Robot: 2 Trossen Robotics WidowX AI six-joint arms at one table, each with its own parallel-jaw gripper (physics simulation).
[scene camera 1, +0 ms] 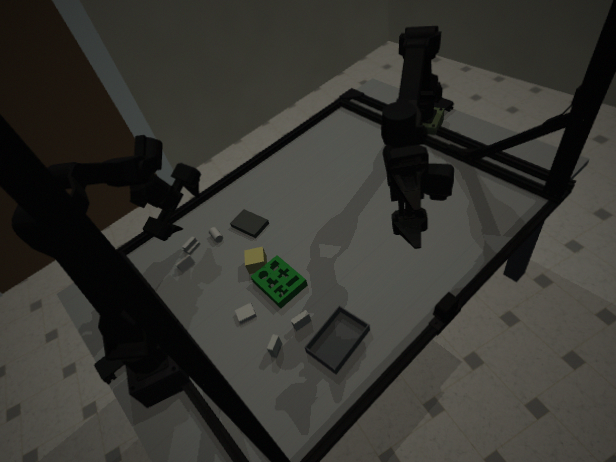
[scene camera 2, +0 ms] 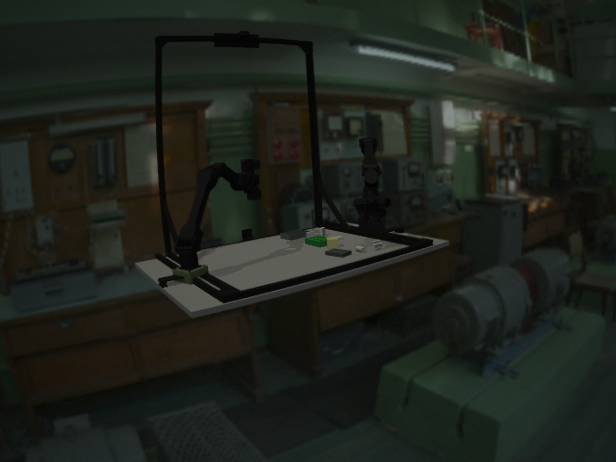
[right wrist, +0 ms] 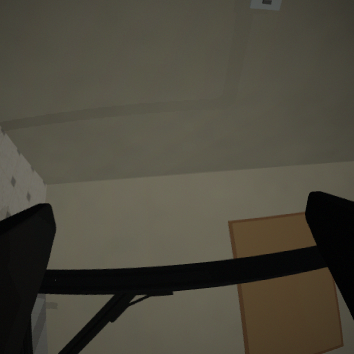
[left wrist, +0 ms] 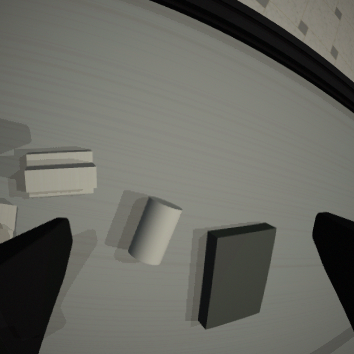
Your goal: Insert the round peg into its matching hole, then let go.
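Note:
The round peg (scene camera 1: 215,234) (scene camera 2: 359,248) (left wrist: 155,231), a pale cylinder, lies on its side at the left of the table in scene camera 1. The green board (scene camera 1: 283,283) (scene camera 2: 315,242) lies flat near the yellow block; its round hole (scene camera 1: 263,274) is at the board's left corner and looks empty. My left gripper (scene camera 1: 189,212) (left wrist: 196,229) is open and empty, above the table near the peg; the peg shows between its fingers in the left wrist view, left of the middle. My right gripper (scene camera 1: 419,226) (right wrist: 182,211) is open and empty, raised over the right part of the table.
A dark flat block (scene camera 1: 249,223) (left wrist: 242,277) lies beside the peg. A yellow block (scene camera 1: 254,256) (scene camera 2: 332,242) stands against the board's left side. Other pale pegs (scene camera 1: 190,244) (scene camera 1: 245,313) (scene camera 1: 301,320) and a grey tray (scene camera 1: 321,361) are around the board. A black frame (scene camera 1: 280,145) edges the table.

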